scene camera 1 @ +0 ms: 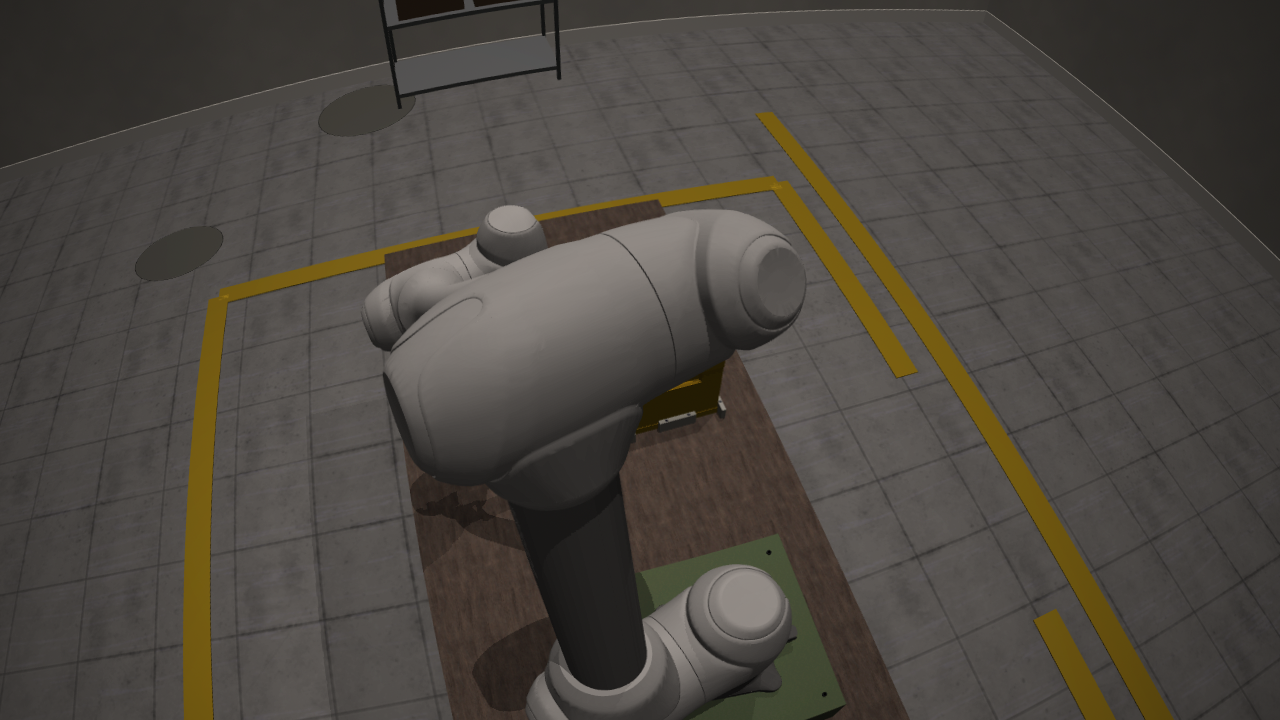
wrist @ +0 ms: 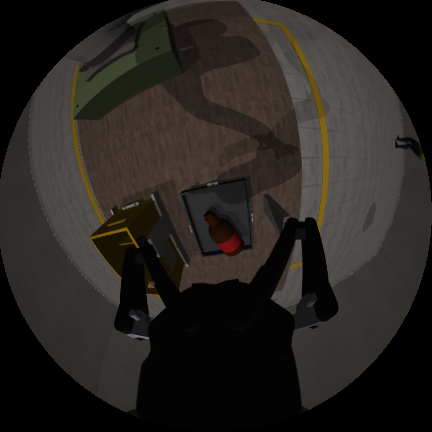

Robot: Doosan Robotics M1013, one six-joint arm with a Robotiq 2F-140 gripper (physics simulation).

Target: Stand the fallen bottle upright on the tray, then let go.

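Frame: origin at the arm's base, x ahead, y left, z up, level; centimetres.
Seen in the pictures: gripper, between the fingertips: (wrist: 215,211).
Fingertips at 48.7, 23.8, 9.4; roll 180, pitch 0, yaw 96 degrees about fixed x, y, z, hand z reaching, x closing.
Note:
A point is followed by its place in that frame, as x, y, z.
The brown bottle with a red label (wrist: 227,239) @[64.2, 26.1, -3.0] lies on its side in the dark grey tray (wrist: 200,202) @[55.4, 19.0, -10.3] in the wrist view. Its neck points to the upper left and its base overlaps the tray's lower rim at the right. My gripper (wrist: 215,211) @[48.7, 23.8, 9.4] is wide open and empty. Its fingers are spread to the left and right of the bottle, and the bottle shows between them, apart from both; the height gap is hard to judge. In the scene view the arm hides the gripper, the bottle and the tray.
A yellow crate (scene camera 1: 702,401) @[54.3, -9.8, -5.5] (wrist: 142,217) @[53.5, 5.1, 0.0] stands left of the tray in the wrist view, close to the left finger. The green robot base plate (scene camera 1: 801,626) @[1.2, -15.0, -0.4] (wrist: 130,82) @[16.5, 5.0, -4.1] sits on the brown table (scene camera 1: 725,488) @[36.3, -10.9, -10.8] (wrist: 150,145) @[36.1, 6.5, -10.8]. A shelf rack (scene camera 1: 392,67) stands far back.

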